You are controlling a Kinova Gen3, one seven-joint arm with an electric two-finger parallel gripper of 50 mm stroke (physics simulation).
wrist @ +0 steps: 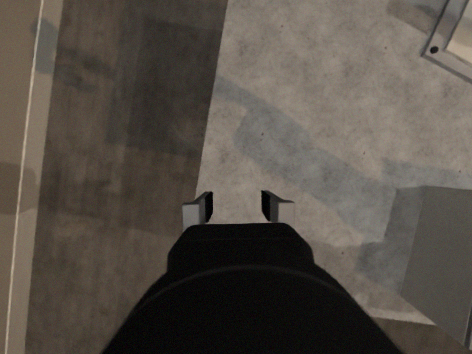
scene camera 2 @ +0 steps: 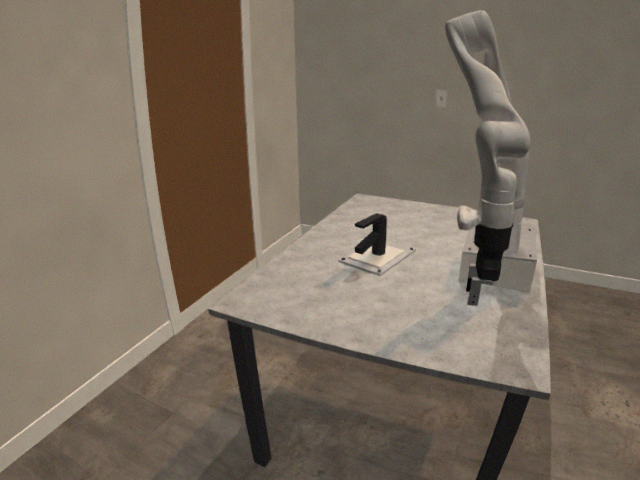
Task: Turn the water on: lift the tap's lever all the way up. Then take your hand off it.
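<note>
The black tap stands upright on a pale square base plate near the middle of the table. Its flat lever sits on top and juts out above the spout, on the same side, with a gap between them. In the wrist view a corner of the base plate shows at the upper right; the tap itself does not show there. My gripper is open with nothing between its fingers. It hangs above the table near the robot's base, well apart from the tap.
The grey table has its edge running past the left finger in the wrist view. The robot's pale base block stands at the table's right side in the scene view. A brown door is in the left wall.
</note>
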